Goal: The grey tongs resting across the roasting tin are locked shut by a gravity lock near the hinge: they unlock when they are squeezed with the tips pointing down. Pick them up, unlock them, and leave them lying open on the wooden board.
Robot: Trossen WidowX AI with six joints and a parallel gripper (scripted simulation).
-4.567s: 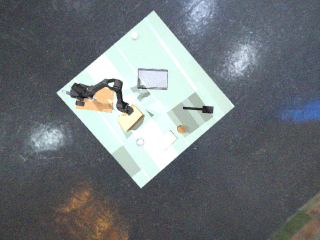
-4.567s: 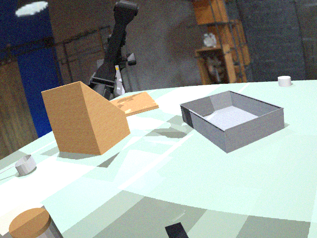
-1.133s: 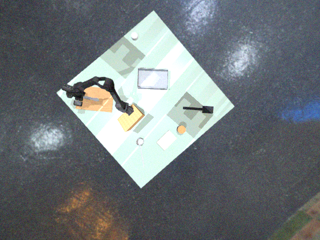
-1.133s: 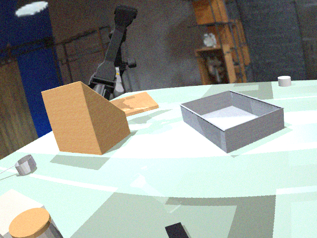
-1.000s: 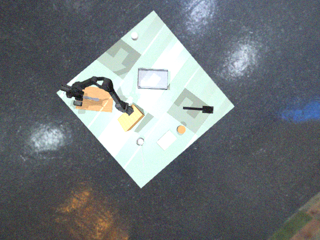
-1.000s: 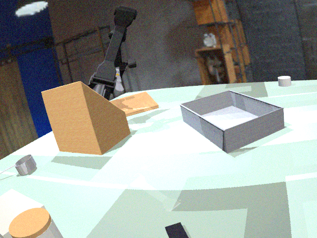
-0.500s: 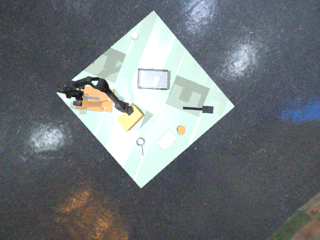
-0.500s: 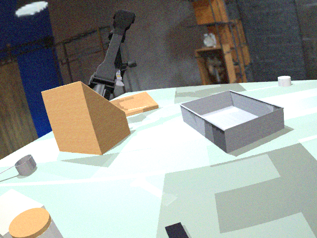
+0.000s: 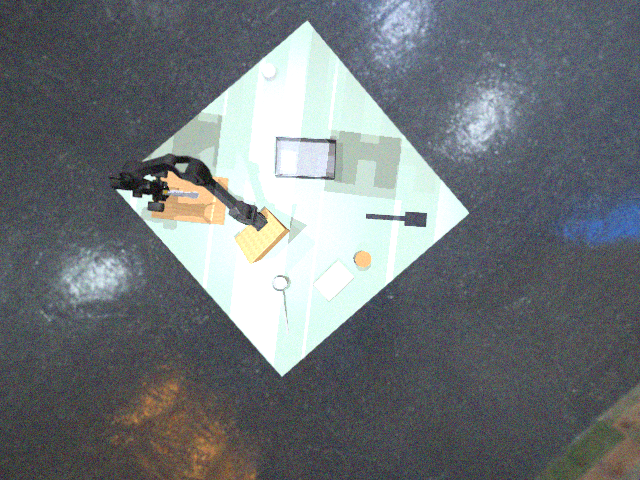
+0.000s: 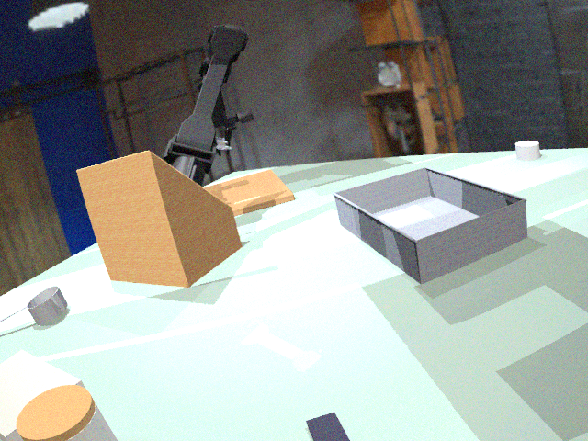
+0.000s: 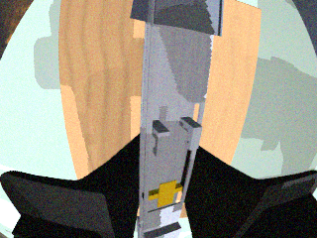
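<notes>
The wooden board is 4 cm ahead of my gripper tip, 4 cm to the right of it and 10 cm below it. The rest, counted from my gripper tip: cream pad (28 cm ahead, 85 cm to the right, 9 cm below); then grey roasting tin (60 cm ahead, 30 cm to the right, 8 cm below); then yellow lock piece (1 cm ahead, 4 cm above).
</notes>
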